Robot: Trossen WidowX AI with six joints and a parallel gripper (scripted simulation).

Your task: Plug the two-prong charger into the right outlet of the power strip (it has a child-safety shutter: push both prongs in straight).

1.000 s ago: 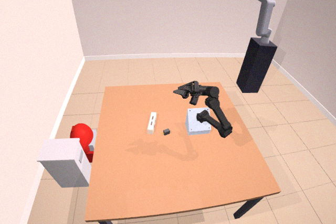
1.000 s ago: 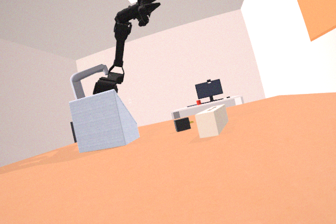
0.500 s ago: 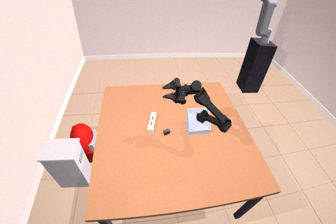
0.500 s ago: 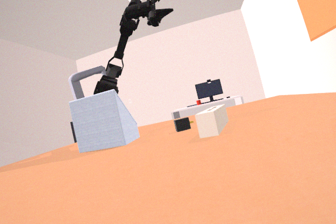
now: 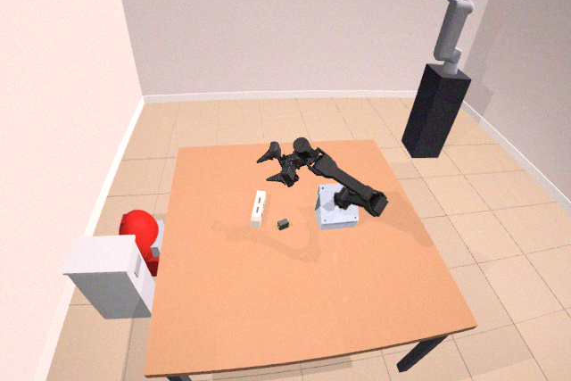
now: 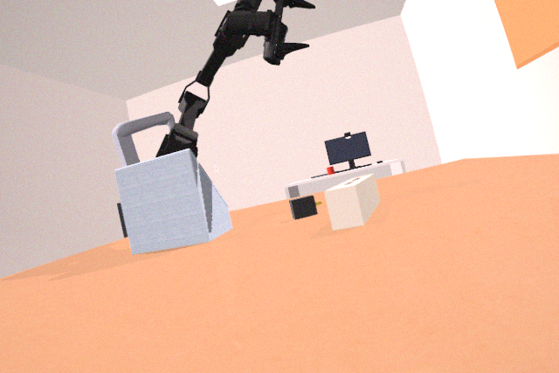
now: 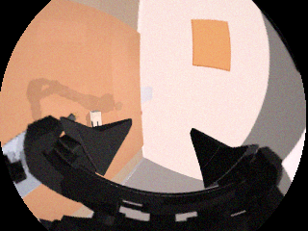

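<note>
Now: the two-prong charger 9 cm behind my gripper tip, 5 cm to the right of it and 39 cm below it.
</note>
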